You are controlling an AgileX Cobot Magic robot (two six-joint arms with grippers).
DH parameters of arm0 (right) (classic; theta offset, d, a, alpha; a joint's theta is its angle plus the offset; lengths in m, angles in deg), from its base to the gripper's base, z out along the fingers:
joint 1: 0 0.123 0 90
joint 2: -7.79 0 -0.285 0
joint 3: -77.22 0 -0.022 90
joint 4: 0 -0.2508 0 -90
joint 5: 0 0 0.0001 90
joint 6: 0 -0.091 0 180
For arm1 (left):
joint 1: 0 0.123 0 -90
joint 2: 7.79 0 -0.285 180
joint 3: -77.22 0 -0.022 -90
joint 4: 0 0.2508 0 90
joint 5: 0 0 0.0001 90
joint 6: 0 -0.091 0 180
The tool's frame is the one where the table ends.
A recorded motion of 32 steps. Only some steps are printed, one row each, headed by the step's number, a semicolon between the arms.
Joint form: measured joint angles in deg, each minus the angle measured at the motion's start. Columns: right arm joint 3, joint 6, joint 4, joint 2, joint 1, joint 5; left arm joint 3, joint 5, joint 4, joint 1, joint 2, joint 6.
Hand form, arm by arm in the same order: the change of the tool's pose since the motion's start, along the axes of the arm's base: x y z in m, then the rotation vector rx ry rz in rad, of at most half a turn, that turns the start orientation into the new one. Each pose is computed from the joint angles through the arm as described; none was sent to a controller.
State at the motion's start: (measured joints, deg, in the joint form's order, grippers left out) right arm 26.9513 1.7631 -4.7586 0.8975 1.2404 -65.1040; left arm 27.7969 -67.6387 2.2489 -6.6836 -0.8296 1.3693
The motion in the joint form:
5: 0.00 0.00 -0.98 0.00 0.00 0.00; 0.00 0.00 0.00 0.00 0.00 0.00
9: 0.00 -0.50 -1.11 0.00 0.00 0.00; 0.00 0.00 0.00 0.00 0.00 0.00
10: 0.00 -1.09 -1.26 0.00 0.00 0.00; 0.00 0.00 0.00 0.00 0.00 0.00
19: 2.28 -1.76 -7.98 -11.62 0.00 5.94; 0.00 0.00 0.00 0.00 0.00 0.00
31: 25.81 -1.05 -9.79 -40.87 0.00 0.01; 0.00 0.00 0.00 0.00 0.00 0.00
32: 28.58 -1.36 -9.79 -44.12 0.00 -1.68; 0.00 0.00 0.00 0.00 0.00 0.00
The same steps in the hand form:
5: -0.0001 0.0014 0.0001 0.0144 0.0003 0.0093; 0.0000 0.0000 0.0000 0.0000 0.0000 0.0000
9: -0.0001 0.0016 0.0001 0.0236 0.0012 0.0059; 0.0000 0.0000 0.0000 0.0000 0.0000 0.0000
10: -0.0001 0.0018 0.0001 0.0345 0.0024 0.0018; 0.0000 0.0000 0.0000 0.0000 0.0000 0.0000
19: 0.0313 0.0111 0.0190 0.1540 0.0676 0.0349; 0.0000 0.0000 0.0000 0.0000 0.0000 0.0000
31: 0.1084 0.0162 0.1038 0.1632 0.2684 0.0617; 0.0000 0.0000 0.0000 0.0000 0.0000 0.0000
32: 0.1189 0.0167 0.1102 0.1645 0.3067 0.0618; 0.0000 0.0000 0.0000 0.0000 0.0000 0.0000

